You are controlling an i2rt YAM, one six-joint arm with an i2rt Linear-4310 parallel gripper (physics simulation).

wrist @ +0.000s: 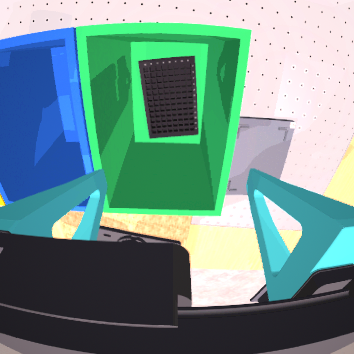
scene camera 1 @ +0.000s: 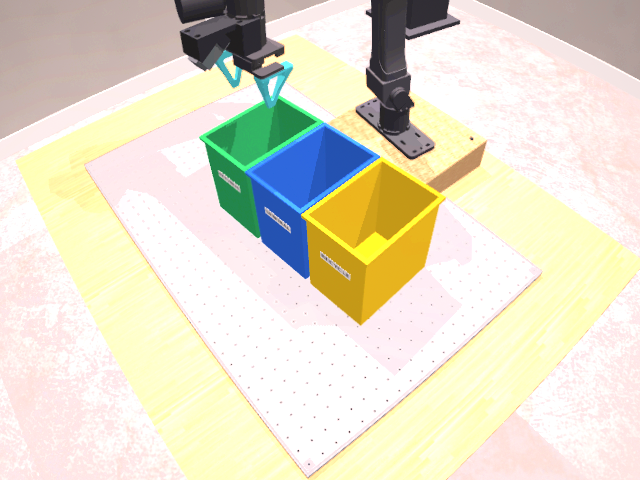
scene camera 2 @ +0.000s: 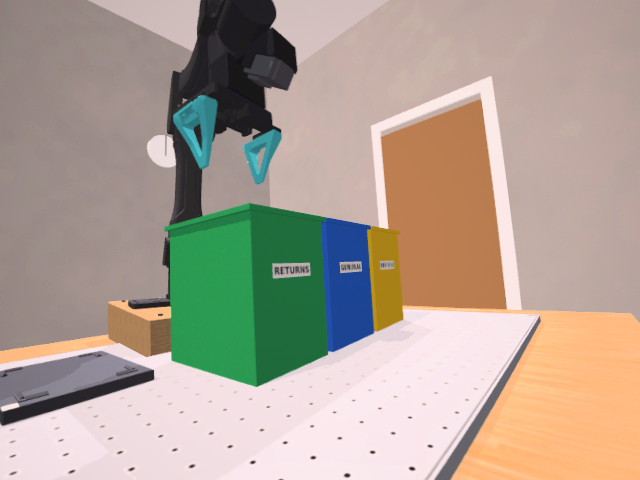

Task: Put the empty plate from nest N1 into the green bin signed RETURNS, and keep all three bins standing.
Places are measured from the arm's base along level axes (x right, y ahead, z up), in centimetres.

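Pixels of known places: gripper, fingertip midpoint: (wrist: 176, 176) (scene camera 1: 253, 96) (scene camera 2: 234, 176); arm's base, origin of the base link: (scene camera 1: 393, 128).
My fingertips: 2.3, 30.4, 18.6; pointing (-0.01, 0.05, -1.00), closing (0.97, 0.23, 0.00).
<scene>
Ahead of a thing's pixels: the offset from my fingertips to its top centre, as dx, dy, dz. Level surfaces: height alone.
The black plate @[-0.9, -0.5, -22.4] (wrist: 171, 97) with a grid of wells lies flat on the floor inside the green bin, in the wrist view. The green bin @[-1.3, -0.2, -6.1] (scene camera 1: 232, 178) (scene camera 2: 211, 299) (wrist: 162, 181), signed RETURNS, stands upright. The blue bin @[-14.3, -2.8, -6.1] (scene camera 1: 279, 227) (scene camera 2: 351, 299) (wrist: 25, 120) and the yellow bin @[-27.2, -5.5, -6.1] (scene camera 1: 392, 258) (scene camera 2: 386, 289) also stand upright in a row beside it. My gripper (scene camera 1: 253, 95) (scene camera 2: 231, 175) (wrist: 176, 176) is wide open and empty, above the green bin's rim. The plate is hidden by the bin walls in both scene views.
A flat grey nest @[+17.3, -7.4, -22.6] (scene camera 2: 77, 379) (wrist: 262, 155) with corner brackets lies beside the green bin on the perforated white board @[dz -24.1] (scene camera 1: 248, 351) (scene camera 2: 289, 428). The arm's base stands on a wooden block (scene camera 1: 460, 160) (scene camera 2: 131, 328) behind the bins.
</scene>
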